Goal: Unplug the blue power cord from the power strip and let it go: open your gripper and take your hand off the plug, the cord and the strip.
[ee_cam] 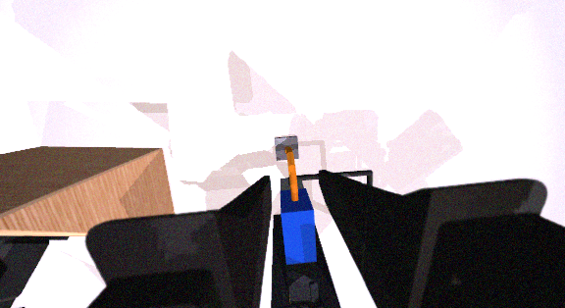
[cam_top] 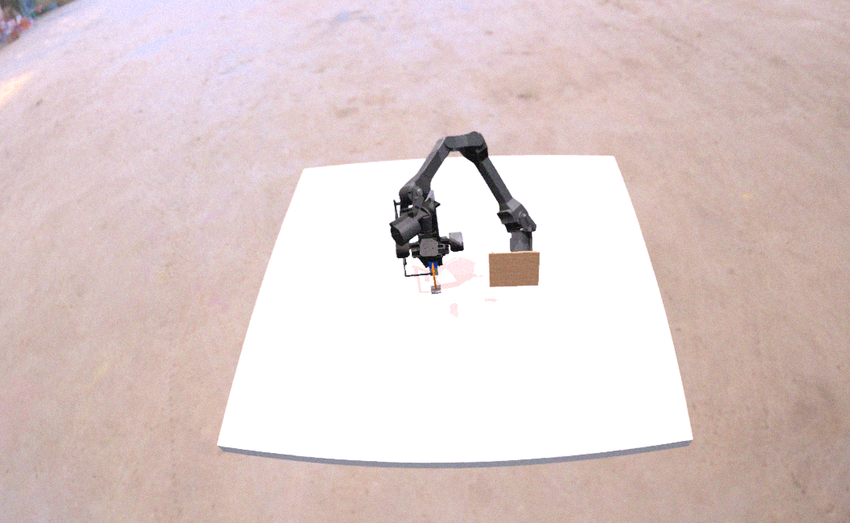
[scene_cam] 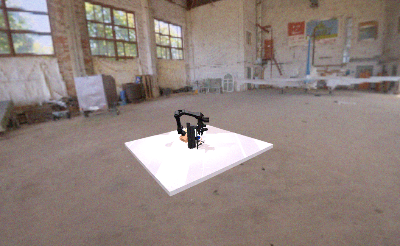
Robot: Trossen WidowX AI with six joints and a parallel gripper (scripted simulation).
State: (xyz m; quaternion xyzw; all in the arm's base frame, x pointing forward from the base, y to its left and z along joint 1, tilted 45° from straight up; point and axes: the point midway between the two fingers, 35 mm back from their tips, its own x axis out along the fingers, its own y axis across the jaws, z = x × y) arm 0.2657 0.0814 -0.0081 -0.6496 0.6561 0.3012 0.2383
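Now: the blue plug 1 cm ahead of my gripper tip, 7 cm to the right of it and 1 cm below it. From my gripper tip the other things lie so: grey square: 1 cm to the right, 11 cm below.
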